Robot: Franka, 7 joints.
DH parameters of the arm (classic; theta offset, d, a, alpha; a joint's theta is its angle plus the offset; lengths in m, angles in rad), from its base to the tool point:
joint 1: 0 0.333 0 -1.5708
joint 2: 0 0 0 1.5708
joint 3: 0 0.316 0.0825 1.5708
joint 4: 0 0 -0.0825 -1.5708
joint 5: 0 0.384 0 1.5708
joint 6: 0 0 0.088 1.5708
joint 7: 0 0.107 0 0
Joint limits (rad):
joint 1: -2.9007..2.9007
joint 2: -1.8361..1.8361
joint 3: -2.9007..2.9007
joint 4: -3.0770..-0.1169
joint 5: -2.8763..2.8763
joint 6: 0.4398..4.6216
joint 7: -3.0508..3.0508
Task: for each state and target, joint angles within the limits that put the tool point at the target. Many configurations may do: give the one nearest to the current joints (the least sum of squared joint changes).
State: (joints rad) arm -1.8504 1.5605 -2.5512 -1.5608 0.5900 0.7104 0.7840
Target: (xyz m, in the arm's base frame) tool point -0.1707 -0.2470 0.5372
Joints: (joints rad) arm -1.2288 1.8361 -2.5133 -2.1389 0.4482 0.4398 0.7840
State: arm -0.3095 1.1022 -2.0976 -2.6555 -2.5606 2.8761 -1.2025
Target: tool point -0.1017 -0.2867 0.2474
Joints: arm 0.0419 0.9223 -1.7403 -2.7768 -2.4993 3.0587 -1.2025
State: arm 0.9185 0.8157 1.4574 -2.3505 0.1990 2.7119 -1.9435
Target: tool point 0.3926 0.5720 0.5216
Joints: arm 0.0948 0.5293 1.0957 -1.7077 0.2206 2.9105 -1.9435
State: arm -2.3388 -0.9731 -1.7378 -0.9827 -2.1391 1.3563 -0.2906
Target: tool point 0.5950 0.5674 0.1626
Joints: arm -2.6636 -1.5700 -1.9821 -0.6635 -2.2652 1.7997 -0.2906
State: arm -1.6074 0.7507 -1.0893 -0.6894 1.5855 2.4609 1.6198
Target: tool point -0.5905 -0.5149 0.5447
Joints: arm -1.8196 0.9014 -1.0847 -1.0759 1.5867 2.4630 1.6198
